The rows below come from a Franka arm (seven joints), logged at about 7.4 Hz.
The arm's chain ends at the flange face. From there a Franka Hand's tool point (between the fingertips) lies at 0.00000 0.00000 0.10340 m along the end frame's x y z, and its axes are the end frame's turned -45 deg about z.
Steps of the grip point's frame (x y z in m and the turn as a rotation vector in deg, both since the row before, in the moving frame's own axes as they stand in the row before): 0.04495 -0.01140 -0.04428 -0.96 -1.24 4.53; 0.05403 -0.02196 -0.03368 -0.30 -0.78 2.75; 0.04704 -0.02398 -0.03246 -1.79 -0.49 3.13; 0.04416 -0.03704 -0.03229 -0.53 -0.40 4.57
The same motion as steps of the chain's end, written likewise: 0.02419 -0.04264 -0.04424 -1.56 -0.20 4.53; 0.02332 -0.05510 -0.03367 -0.76 -0.34 2.75; 0.01473 -0.05317 -0.03241 -1.61 0.92 3.13; 0.00492 -0.05861 -0.03228 -0.66 0.09 4.57
